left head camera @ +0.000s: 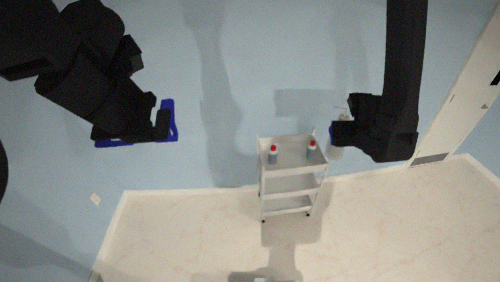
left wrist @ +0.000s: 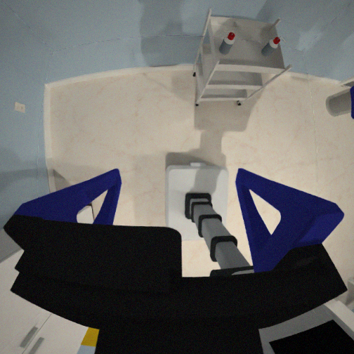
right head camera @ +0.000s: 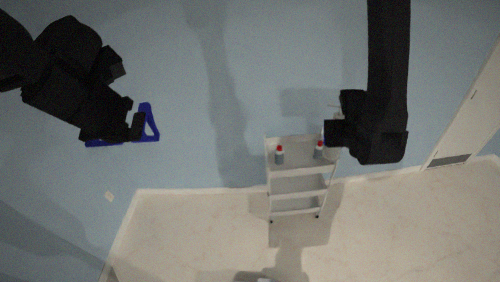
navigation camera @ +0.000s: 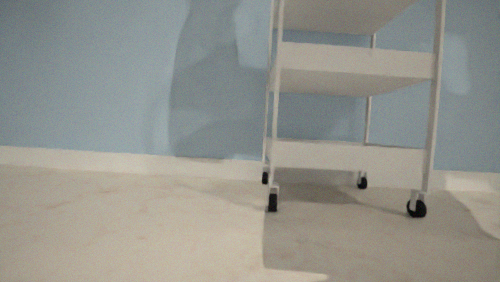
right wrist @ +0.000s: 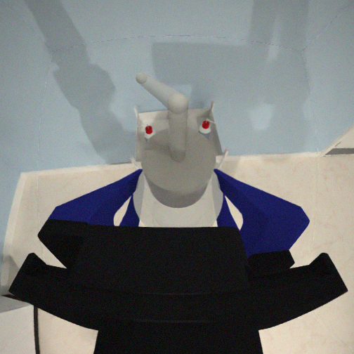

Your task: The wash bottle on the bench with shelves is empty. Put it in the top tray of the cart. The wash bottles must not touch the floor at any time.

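Note:
The white-grey wash bottle is upright in the air, its spout on top. My right gripper is shut on it, blue fingers on both sides. The white cart stands by the wall beyond the grippers. Its top tray holds two red-capped bottles, one at the left and one at the right. My left gripper is open and empty.
The cart's back is near the blue wall. A pale door is at the right. The robot's white base shows below the left gripper. A white cabinet is at the lower left in the left wrist view.

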